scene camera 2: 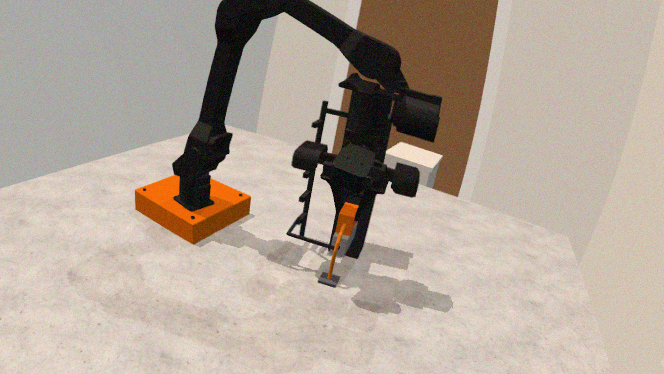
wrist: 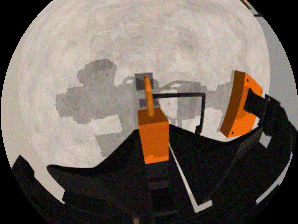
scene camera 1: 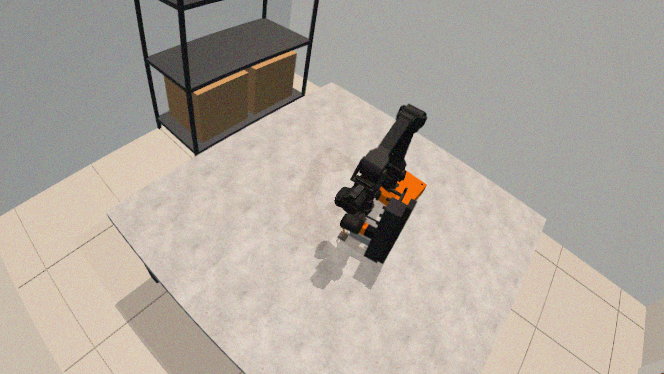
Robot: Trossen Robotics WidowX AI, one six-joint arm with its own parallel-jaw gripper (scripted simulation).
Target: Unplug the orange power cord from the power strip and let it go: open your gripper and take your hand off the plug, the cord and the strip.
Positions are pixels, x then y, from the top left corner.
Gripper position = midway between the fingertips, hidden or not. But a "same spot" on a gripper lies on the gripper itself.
my gripper: scene camera 2; wrist 153,131; scene camera 1
same spot on my gripper: (scene camera 1: 353,223) = (scene camera 2: 413,170)
